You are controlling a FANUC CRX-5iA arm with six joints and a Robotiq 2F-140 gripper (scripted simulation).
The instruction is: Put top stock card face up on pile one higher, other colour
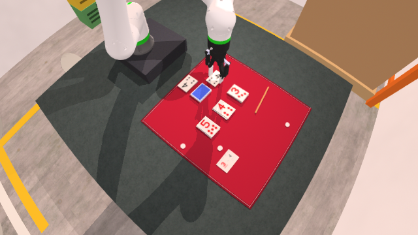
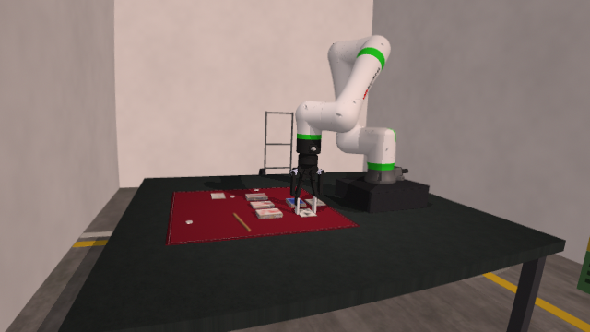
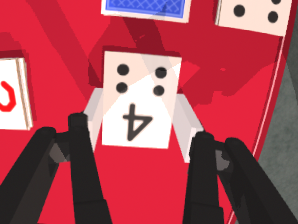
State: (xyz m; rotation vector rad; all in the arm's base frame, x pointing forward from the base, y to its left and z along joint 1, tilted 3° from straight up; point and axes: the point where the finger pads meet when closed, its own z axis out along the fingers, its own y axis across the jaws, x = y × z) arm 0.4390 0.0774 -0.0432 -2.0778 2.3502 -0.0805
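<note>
Now: hand 25 cm to the left of the red 5 card, 12 cm short of it and 2 cm above it. From my hand the other things lie so: red card cloth (17 cm ahead, 14 cm to the right, 4 cm below); red 4 card (14 cm to the right, 13 cm ahead, 2 cm below); wooden stick (26 cm ahead, 3 cm below, 2 cm to the left).
</note>
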